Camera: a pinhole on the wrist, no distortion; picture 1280 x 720 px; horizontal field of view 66.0 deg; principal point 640.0 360.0 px. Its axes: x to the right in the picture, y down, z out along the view. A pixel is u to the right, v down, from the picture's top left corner.
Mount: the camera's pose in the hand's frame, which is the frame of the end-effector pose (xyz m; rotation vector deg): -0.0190 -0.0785 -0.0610 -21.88 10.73 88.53
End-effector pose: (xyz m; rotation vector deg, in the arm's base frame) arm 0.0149 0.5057 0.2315 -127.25 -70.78 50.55
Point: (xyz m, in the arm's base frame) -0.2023 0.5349 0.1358
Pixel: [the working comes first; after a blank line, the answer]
In the camera's frame: -0.1008 -0.0233 0.2658

266.4 273.6
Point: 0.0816 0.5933 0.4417
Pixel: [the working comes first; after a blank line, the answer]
In the camera's frame: -0.0123 -0.0380 -0.1460

behind the camera
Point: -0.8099 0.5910 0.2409
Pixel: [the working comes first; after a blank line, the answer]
In the camera's frame: -0.6536 0.1630 0.4733

outside the picture
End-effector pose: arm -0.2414 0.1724 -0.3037 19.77 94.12 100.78
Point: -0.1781 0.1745 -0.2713
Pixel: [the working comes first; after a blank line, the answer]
In the camera's frame: 0.0455 0.0189 0.1354

971.4 497.6
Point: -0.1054 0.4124 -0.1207
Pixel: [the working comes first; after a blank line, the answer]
In the camera's frame: 0.0813 -0.0743 0.4086

836.1 180.8
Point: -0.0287 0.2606 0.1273
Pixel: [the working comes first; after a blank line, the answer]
In the camera's frame: 0.2783 0.1410 0.4812

1210.0 648.8
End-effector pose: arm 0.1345 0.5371 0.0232 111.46 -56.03 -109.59
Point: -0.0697 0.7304 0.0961
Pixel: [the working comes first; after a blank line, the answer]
In the camera's frame: -0.0760 0.1004 0.3090

397.7 680.2
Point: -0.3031 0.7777 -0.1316
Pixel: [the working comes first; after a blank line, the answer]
In the camera's frame: -0.2621 -0.0992 0.4937

116.8 162.0
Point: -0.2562 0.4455 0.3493
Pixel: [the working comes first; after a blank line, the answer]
In the camera's frame: 0.2897 0.0968 0.5243

1184.5 542.0
